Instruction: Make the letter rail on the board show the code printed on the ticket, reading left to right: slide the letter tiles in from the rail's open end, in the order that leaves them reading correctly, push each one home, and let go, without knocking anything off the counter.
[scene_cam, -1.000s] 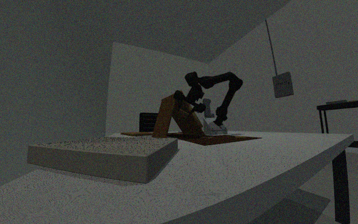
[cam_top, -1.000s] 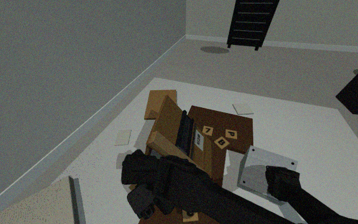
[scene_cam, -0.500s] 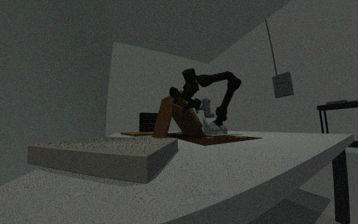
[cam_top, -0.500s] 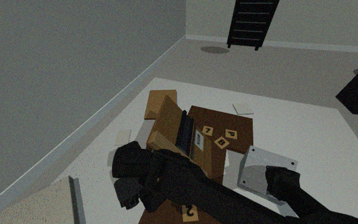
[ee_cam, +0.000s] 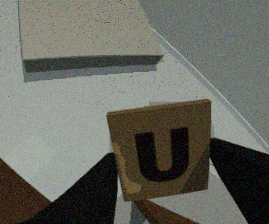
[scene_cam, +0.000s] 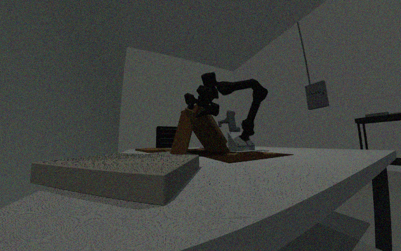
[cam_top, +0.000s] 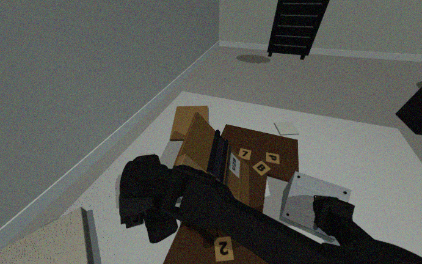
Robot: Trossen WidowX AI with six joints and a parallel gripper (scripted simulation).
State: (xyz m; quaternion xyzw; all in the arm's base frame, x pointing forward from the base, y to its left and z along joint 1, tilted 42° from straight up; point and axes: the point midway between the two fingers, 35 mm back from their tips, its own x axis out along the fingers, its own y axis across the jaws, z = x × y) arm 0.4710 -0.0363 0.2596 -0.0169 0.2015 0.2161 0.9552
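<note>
Now: gripper tip 230 mm past the white ticket, 240 mm to the left of it and 100 mm above it. Also, from my gripper tip: brown mat 330 mm behind, 170 mm to the right, 190 mm below; then flat tan panel 50 mm ahead, 560 mm to the right, 190 mm below.
</note>
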